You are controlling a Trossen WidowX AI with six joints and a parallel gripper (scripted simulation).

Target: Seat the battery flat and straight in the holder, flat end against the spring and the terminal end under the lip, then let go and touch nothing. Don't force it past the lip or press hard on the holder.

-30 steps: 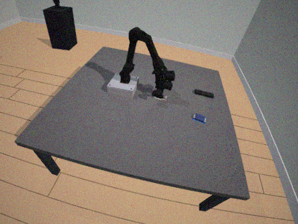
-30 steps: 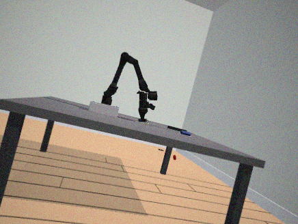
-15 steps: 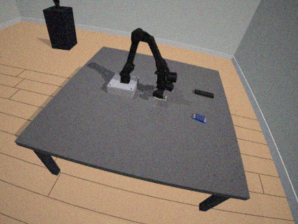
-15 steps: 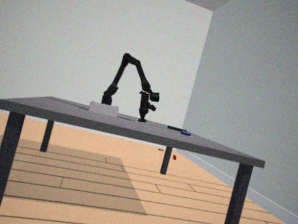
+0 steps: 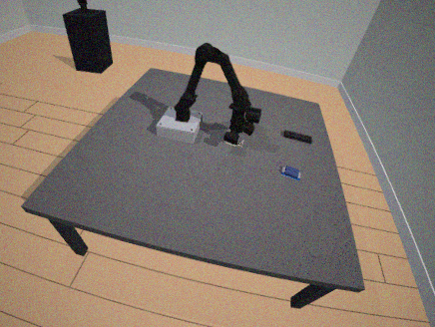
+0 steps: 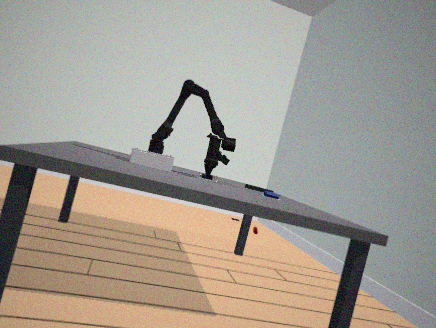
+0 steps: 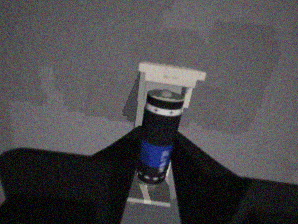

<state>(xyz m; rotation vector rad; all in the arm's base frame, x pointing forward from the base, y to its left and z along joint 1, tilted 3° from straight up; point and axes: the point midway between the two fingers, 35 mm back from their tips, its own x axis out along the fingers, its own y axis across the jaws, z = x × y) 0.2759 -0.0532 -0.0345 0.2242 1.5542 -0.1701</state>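
The battery lies 10 mm above my gripper tip. Also, from my gripper tip: black bar (370 mm ahead, 160 mm to the left).
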